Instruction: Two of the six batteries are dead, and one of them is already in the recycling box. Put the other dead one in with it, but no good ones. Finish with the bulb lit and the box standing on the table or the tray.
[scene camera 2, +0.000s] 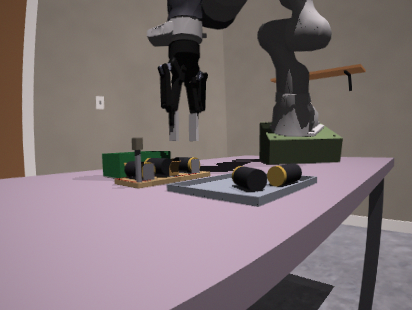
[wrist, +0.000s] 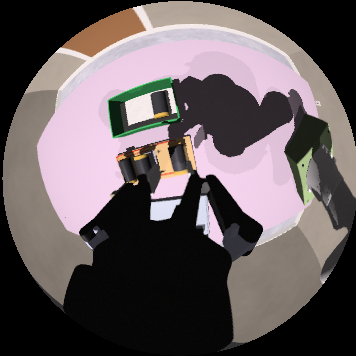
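Observation:
My gripper (scene camera 2: 184, 134) (wrist: 172, 168) is partly open and empty, above the battery board and tray. The green recycling box (scene camera 2: 114, 166) (wrist: 114, 119) stands on the table behind the board. One dark battery (wrist: 160, 103) lies inside it. The orange board (scene camera 2: 166, 181) (wrist: 163, 161) bears three batteries: two near its left end (wrist: 128, 170) (wrist: 143, 164) and one near its right end (wrist: 178, 157). Two batteries (scene camera 2: 250, 178) (scene camera 2: 285, 174) lie in the grey tray (scene camera 2: 212, 194) (wrist: 164, 211); the gripper largely hides the tray in the wrist view. I cannot identify the bulb or tell whether it is lit.
A thin grey post with a brownish block (scene camera 2: 137, 143) on top stands upright at the board's near left end. The green robot base (scene camera 2: 301, 150) (wrist: 296, 172) stands at the table's right. The arm's shadow falls right of the box.

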